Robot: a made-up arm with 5 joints. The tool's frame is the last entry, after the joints.
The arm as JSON. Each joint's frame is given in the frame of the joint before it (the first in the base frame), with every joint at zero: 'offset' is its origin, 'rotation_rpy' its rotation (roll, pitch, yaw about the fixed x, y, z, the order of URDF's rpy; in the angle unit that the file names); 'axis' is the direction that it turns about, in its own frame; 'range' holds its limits. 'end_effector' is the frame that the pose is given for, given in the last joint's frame.
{
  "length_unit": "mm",
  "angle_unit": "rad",
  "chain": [
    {
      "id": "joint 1",
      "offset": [
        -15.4,
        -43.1,
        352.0
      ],
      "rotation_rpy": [
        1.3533,
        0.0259,
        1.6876
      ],
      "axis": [
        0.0,
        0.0,
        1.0
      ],
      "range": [
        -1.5,
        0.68
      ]
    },
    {
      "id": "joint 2",
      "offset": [
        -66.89,
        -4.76,
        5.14
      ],
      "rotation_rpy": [
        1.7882,
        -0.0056,
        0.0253
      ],
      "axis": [
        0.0,
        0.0,
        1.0
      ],
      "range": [
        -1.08,
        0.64
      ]
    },
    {
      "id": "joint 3",
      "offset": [
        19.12,
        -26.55,
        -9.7
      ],
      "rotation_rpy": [
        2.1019,
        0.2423,
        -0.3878
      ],
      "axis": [
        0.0,
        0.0,
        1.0
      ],
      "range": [
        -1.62,
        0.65
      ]
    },
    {
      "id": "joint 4",
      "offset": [
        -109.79,
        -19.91,
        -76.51
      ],
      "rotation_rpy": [
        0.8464,
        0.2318,
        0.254
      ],
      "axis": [
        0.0,
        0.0,
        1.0
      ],
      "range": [
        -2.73,
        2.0
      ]
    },
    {
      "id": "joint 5",
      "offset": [
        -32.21,
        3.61,
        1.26
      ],
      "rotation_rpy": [
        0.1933,
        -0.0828,
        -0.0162
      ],
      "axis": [
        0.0,
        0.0,
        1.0
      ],
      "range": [
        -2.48,
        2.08
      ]
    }
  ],
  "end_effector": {
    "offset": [
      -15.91,
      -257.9,
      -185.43
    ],
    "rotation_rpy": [
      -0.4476,
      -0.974,
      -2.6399
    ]
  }
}
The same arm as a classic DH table. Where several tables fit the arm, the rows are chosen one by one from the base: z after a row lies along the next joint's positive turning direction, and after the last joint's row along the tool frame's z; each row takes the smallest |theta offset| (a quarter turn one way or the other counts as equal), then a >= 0, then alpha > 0; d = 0 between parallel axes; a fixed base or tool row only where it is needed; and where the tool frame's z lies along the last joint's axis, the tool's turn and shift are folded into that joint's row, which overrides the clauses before.
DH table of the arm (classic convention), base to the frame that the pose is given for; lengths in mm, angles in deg. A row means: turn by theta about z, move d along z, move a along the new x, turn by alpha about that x. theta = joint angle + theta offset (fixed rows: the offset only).
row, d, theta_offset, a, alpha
base (fixed), 356.5, -82.98, 40.9, -77.54
joint 1, -15.2, 0.00, 67.0, -102.46
joint 2, 0.9, -29.92, -29.9, -119.45
joint 3, -35.6, 10.05, 107.4, -49.83
joint 4, -84.0, -41.32, 30.9, -12.03
joint 5, -133.2, -68.03, -258.2, 59.56
tool (fixed), -11.2, 106.39, 0.0, 0.00
Joint limits (deg, base to tool): -85.94..38.96 -61.88..36.67 -92.82..37.24 -156.42..114.59 -142.09..119.18

